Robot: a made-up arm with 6 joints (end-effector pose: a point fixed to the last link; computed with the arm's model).
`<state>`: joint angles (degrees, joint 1 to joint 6).
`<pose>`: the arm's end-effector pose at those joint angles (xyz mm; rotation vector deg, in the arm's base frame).
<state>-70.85 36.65 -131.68 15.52 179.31 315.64</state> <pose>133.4 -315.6 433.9 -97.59 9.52 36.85</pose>
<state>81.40 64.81 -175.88 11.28 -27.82 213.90</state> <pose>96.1 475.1 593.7 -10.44 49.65 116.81</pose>
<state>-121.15 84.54 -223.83 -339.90 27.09 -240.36</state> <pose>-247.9 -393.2 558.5 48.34 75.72 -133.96</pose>
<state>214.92 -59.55 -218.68 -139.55 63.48 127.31</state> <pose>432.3 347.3 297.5 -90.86 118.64 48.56</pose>
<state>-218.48 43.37 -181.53 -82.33 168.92 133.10</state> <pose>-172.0 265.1 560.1 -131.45 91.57 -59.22</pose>
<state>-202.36 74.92 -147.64 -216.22 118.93 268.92</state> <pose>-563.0 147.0 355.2 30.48 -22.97 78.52</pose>
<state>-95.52 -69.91 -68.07 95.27 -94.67 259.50</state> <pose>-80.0 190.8 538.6 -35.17 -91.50 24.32</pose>
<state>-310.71 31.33 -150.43 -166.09 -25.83 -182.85</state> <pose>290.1 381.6 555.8 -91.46 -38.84 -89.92</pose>
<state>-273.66 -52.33 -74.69 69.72 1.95 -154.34</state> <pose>76.3 30.5 740.5 -3.79 -80.13 -158.50</pose>
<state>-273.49 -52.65 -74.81 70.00 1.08 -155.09</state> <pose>77.6 26.2 740.6 -4.40 -79.32 -159.60</pose>
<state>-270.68 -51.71 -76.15 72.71 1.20 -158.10</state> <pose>77.2 34.0 742.4 -2.01 -77.86 -157.80</pose>
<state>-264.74 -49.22 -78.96 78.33 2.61 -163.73</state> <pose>71.3 56.3 746.4 3.86 -75.25 -152.43</pose>
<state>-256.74 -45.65 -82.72 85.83 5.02 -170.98</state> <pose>54.5 86.7 751.6 11.67 -71.02 -144.66</pose>
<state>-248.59 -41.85 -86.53 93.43 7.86 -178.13</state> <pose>27.6 114.2 756.8 19.06 -65.62 -136.44</pose>
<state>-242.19 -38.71 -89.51 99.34 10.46 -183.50</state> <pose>-0.1 131.7 760.9 24.31 -60.63 -129.71</pose>
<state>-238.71 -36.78 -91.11 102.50 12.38 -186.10</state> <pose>-18.9 140.3 763.1 27.19 -57.62 -125.54</pose>
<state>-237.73 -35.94 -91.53 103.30 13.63 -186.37</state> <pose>-27.2 144.2 763.6 28.49 -56.68 -123.58</pose>
